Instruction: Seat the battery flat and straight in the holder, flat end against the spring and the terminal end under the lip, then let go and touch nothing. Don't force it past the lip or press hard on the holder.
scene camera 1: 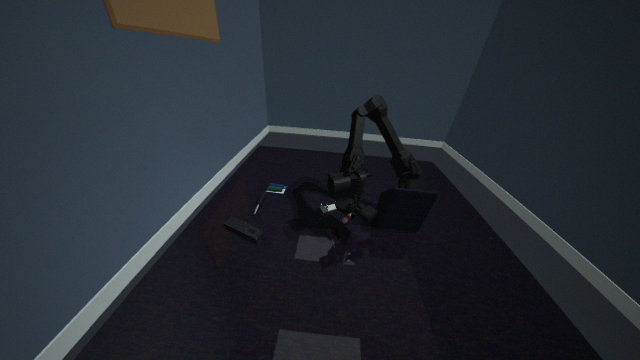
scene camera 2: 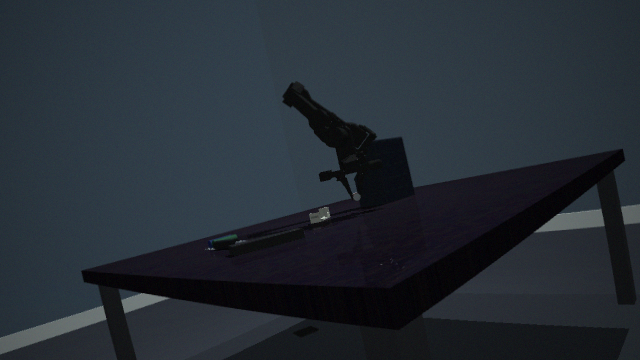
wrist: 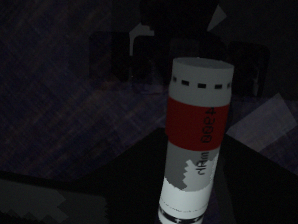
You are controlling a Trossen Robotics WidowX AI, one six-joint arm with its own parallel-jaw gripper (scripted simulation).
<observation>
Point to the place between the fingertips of my gripper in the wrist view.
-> At 189, 140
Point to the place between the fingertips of my gripper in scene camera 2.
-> At 356, 199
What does my gripper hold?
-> A battery.
</observation>
